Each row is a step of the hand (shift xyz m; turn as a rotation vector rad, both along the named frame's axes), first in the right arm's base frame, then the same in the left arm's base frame.
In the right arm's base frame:
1: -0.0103 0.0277 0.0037 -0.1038 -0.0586 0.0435
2: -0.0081 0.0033 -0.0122 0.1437 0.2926 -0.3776
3: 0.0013 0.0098 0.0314 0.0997 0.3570 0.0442
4: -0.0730 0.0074 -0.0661 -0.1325 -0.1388 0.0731
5: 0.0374 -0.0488 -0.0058 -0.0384 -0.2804 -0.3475
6: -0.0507 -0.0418 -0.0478 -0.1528 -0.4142 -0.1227
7: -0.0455 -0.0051 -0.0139 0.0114 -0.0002 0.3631
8: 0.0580 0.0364 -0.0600 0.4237 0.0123 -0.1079
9: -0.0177 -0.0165 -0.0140 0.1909 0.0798 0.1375
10: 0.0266 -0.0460 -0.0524 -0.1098 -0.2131 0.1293
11: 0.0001 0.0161 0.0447 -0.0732 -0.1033 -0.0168
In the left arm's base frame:
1: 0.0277 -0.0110 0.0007 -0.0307 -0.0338 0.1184
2: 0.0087 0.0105 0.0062 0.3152 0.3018 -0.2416
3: 0.0006 -0.0327 -0.0036 0.2820 -0.1247 -0.2104
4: 0.0471 0.0578 0.0648 -0.1020 -0.0444 0.1726
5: -0.0552 0.0198 -0.0194 -0.1557 0.4029 0.1195
6: -0.0096 0.0535 0.0604 -0.2972 0.2116 0.2773
7: 0.0136 0.0120 0.0443 -0.0953 -0.3506 -0.0013
8: 0.0295 0.0525 -0.0683 -0.0991 0.1264 -0.4068
9: -0.0058 0.0166 0.0218 -0.0238 -0.1414 -0.2029
10: -0.0374 0.0636 -0.0113 -0.1912 -0.0792 0.1771
11: 0.0034 -0.0472 -0.0042 -0.0662 0.0373 0.1026

